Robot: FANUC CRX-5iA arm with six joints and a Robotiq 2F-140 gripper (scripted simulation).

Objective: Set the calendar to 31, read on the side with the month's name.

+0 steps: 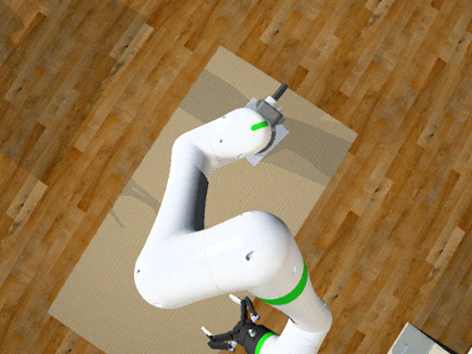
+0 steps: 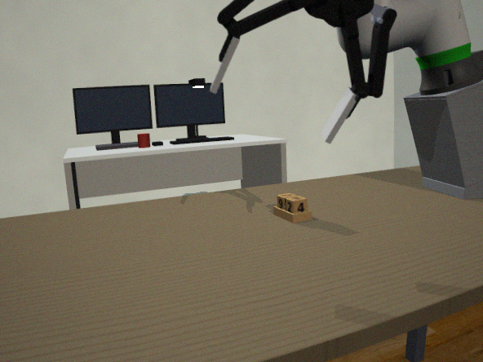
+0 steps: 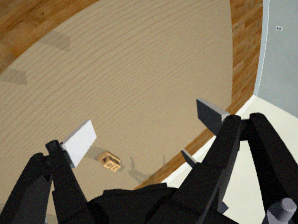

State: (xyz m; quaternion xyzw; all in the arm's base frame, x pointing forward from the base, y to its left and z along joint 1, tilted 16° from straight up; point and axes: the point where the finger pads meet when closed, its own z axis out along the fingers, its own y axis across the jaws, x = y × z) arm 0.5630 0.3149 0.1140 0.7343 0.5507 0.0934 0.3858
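My hand is 300 mm to the left of the wooden number cube, 190 mm above it and 130 mm past it. Round my hand: small wooden tray: 280 mm to the right, 210 mm below, 140 mm behind.
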